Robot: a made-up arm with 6 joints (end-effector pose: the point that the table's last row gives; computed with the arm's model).
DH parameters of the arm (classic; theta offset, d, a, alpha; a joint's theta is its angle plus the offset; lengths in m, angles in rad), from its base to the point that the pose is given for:
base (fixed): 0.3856 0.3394 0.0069 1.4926
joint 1: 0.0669 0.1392 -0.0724 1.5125
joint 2: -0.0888 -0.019 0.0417 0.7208
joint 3: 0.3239 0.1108 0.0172 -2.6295
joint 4: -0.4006 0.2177 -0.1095 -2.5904
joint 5: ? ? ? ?
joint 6: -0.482 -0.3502 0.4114 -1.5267
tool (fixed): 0.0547 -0.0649 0 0
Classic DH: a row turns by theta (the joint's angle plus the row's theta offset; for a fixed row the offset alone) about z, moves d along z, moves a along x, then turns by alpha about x.
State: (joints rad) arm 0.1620 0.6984 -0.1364 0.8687 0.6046 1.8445
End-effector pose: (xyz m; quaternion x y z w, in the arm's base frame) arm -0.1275 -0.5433 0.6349 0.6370 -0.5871 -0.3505 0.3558
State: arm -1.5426 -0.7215 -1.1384 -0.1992 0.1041 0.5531
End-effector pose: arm 0.4292 0.3360 0.3758 0.6832 0.6847 -0.1255 0.2204
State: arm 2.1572 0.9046 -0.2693 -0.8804 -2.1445 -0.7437
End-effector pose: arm -0.4089 0.0983 0.5642 0.0963 -0.9169 0.2083 0.3264
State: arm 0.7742 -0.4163 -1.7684 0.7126 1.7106 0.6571
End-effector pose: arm -0.3096 0.1859 0.2371 0.0374 0.1576 0.7627 0.6261
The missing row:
joint 5: -0.4716 0.1793 0.0131 -1.5708
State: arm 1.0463 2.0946 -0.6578 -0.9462 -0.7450 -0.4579
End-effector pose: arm -0.1126 -0.6548 0.7385 0.7320 -0.5907 -0.0427 0.3369
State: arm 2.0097 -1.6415 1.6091 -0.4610 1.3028 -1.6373
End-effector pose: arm 0.0024 0.1827 0.8126 0.6348 0.3749 0.6011 0.3084
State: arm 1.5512 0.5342 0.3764 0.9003 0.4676 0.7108
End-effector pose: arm -0.2419 -0.4860 0.5027 0.7693 -0.5501 0.3141 0.0835
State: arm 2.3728 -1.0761 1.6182 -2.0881 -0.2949 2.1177
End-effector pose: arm -0.0879 -0.6371 0.3932 0.2555 -0.2980 -0.9078 0.1474
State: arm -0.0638 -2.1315 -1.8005 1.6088 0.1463 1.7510
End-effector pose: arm -0.0086 0.3995 0.4661 -0.2656 -0.7864 0.0811 0.5517
